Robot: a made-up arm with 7 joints. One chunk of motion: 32 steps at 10 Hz.
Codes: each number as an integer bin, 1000 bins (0 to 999) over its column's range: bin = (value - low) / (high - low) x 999, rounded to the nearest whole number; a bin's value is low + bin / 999 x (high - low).
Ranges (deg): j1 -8..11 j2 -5..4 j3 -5..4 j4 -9..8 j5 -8..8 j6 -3..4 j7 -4..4
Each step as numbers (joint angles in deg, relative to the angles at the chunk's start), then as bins.
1 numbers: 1.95 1.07 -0.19 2.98 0.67 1.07 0.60
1 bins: 523 674 534 704 541 581 574
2 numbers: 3.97 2.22 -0.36 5.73 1.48 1.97 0.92
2 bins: 629 801 515 866 592 709 614
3 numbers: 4.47 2.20 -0.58 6.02 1.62 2.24 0.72
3 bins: 656 799 491 883 601 748 589
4 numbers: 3.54 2.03 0.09 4.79 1.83 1.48 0.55
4 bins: 607 780 565 810 614 639 568
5 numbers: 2.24 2.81 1.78 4.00 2.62 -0.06 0.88
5 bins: 538 867 753 764 663 420 609
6 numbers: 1.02 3.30 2.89 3.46 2.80 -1.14 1.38
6 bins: 474 921 876 732 674 265 672
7 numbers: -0.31 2.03 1.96 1.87 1.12 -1.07 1.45
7 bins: 404 780 773 639 569 275 681
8 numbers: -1.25 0.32 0.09 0.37 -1.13 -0.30 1.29
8 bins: 355 591 565 551 429 385 661
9 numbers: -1.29 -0.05 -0.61 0.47 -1.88 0.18 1.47
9 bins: 353 549 487 557 382 454 683
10 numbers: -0.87 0.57 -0.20 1.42 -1.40 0.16 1.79
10 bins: 375 618 533 612 412 451 723
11 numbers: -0.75 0.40 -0.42 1.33 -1.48 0.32 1.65
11 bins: 381 599 508 607 407 474 706
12 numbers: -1.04 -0.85 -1.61 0.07 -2.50 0.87 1.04
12 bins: 366 461 376 533 343 552 629
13 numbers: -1.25 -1.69 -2.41 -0.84 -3.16 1.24 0.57
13 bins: 355 367 287 480 302 605 571
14 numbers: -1.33 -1.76 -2.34 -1.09 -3.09 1.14 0.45
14 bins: 351 360 295 465 307 591 556
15 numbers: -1.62 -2.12 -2.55 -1.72 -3.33 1.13 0.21
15 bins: 335 320 272 428 292 589 526
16 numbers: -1.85 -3.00 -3.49 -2.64 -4.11 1.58 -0.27
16 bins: 323 222 168 374 243 654 466
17 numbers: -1.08 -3.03 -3.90 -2.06 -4.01 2.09 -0.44
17 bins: 364 219 122 408 249 726 445
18 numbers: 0.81 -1.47 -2.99 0.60 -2.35 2.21 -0.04
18 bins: 463 392 223 564 353 744 495
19 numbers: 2.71 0.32 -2.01 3.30 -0.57 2.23 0.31
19 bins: 563 591 332 723 464 746 538
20 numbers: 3.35 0.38 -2.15 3.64 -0.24 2.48 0.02
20 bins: 597 597 316 743 485 782 502
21 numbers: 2.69 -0.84 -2.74 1.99 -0.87 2.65 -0.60
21 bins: 562 462 251 646 445 806 425
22 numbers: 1.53 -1.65 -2.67 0.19 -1.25 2.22 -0.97
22 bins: 501 372 259 540 421 745 378
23 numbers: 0.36 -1.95 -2.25 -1.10 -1.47 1.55 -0.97
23 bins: 440 339 305 464 408 649 378
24 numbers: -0.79 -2.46 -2.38 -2.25 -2.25 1.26 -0.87
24 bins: 379 282 291 397 359 608 391
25 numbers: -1.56 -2.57 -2.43 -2.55 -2.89 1.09 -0.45
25 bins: 339 270 285 379 319 584 443
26 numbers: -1.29 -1.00 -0.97 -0.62 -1.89 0.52 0.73
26 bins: 353 444 447 492 381 502 591
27 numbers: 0.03 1.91 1.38 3.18 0.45 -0.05 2.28
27 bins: 422 767 708 716 528 421 784
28 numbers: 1.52 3.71 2.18 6.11 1.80 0.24 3.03
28 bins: 501 967 797 888 612 462 878
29 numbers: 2.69 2.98 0.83 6.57 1.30 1.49 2.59
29 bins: 562 886 647 915 581 641 823
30 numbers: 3.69 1.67 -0.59 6.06 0.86 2.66 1.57
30 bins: 615 740 490 885 553 808 696
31 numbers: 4.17 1.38 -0.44 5.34 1.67 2.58 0.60
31 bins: 640 708 506 843 604 796 574
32 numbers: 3.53 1.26 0.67 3.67 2.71 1.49 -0.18
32 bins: 606 695 629 745 669 641 477
